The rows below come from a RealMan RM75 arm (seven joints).
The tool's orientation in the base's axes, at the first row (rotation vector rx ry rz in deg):
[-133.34, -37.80, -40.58]
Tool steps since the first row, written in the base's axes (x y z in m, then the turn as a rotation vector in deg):
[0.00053, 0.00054, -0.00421, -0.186, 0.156, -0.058]
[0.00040, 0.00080, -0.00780, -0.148, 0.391, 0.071]
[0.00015, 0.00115, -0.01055, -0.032, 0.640, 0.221]
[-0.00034, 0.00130, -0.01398, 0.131, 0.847, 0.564]
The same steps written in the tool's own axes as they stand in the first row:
[-0.00209, 0.00165, 0.00335, -0.130, -0.196, 0.084]
[-0.00434, 0.00284, 0.00589, 0.043, -0.387, 0.168]
[-0.00614, 0.00356, 0.00789, 0.290, -0.549, 0.271]
[-0.00860, 0.00455, 0.01013, 0.680, -0.733, 0.232]

